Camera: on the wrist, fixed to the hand. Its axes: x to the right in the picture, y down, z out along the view.
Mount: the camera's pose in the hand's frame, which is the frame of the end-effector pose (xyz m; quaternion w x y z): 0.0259 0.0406 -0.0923 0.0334 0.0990 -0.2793 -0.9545
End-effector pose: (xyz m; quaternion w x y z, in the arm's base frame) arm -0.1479 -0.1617 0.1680 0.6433 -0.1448 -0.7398 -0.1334
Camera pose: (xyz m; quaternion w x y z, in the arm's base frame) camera -0.0513 -0.1586 0.2067 0.2982 -0.7278 0.3558 0.5048
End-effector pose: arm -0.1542 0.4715 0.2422 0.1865 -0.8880 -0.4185 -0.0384
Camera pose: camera -0.0986 0.4333 0.3215 0.0594 -0.3775 0.9175 -0.1102
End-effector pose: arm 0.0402 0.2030 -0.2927 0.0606 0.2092 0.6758 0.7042
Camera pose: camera -0.0100 0.1238 -0.2474 0.8422 -0.4354 0.2750 -0.1597
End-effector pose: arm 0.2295 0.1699 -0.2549 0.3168 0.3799 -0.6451 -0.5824
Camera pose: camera 0.2899 0.1019 -0.2043 0.7631 -0.4971 -0.1949 0.3641
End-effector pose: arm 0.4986 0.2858 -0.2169 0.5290 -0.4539 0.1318 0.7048
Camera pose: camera 0.5089 0.2241 -0.3001 0.7722 0.1083 -0.5068 -0.3677
